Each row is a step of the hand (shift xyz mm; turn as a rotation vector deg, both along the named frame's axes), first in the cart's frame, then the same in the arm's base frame.
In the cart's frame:
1: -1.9 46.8 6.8 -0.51 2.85 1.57
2: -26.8 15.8 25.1 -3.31 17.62 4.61
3: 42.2 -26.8 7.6 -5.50 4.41 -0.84
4: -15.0 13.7 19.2 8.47 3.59 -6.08
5: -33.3 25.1 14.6 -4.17 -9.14 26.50
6: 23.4 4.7 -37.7 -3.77 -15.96 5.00
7: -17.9 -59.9 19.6 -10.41 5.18 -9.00
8: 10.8 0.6 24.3 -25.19 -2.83 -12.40
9: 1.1 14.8 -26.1 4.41 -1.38 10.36
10: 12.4 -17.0 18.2 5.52 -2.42 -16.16
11: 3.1 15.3 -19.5 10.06 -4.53 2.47
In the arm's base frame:
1: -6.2 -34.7 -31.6 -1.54 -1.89 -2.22
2: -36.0 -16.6 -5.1 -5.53 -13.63 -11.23
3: 18.9 45.2 -12.7 -2.57 -6.54 1.01
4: -24.2 -11.1 -8.3 9.96 -0.72 -4.67
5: -31.4 -31.0 -2.1 -23.83 14.81 -4.01
6: 44.3 -5.7 0.1 -6.39 12.30 10.08
7: -26.9 44.6 39.8 1.05 -12.68 7.37
8: -13.0 14.1 -18.4 -5.11 -15.28 23.17
9: 21.7 -20.6 2.2 -5.69 7.17 -6.69
10: -7.3 26.3 -5.4 16.24 -1.31 5.66
11: 17.6 -17.5 -2.5 3.98 9.57 -4.52

